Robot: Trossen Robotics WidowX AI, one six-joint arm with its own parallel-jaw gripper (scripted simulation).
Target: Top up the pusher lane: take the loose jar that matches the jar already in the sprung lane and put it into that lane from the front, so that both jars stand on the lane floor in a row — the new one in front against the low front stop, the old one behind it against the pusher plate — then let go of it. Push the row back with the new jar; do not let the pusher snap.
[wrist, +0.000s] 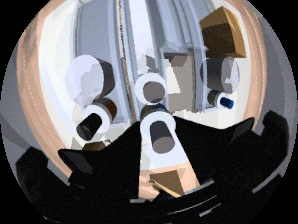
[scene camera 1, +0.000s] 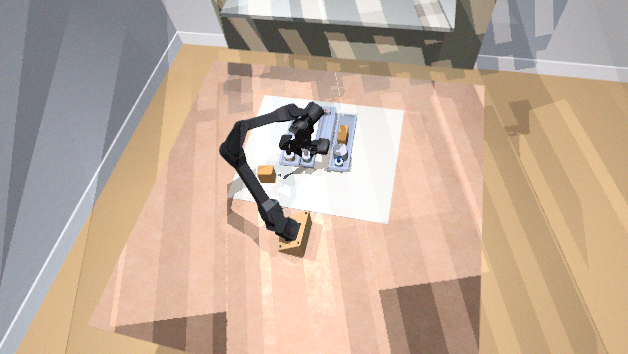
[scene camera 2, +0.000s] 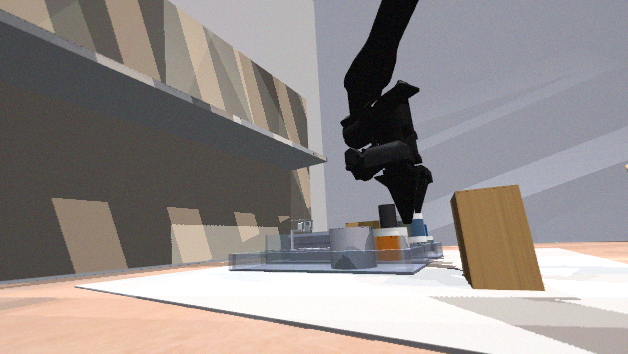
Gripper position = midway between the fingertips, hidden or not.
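You'd see my gripper in the wrist view [156, 122], and scene camera 1 [306, 156] shows my gripper too. My gripper is also there in scene camera 2 [411, 224].
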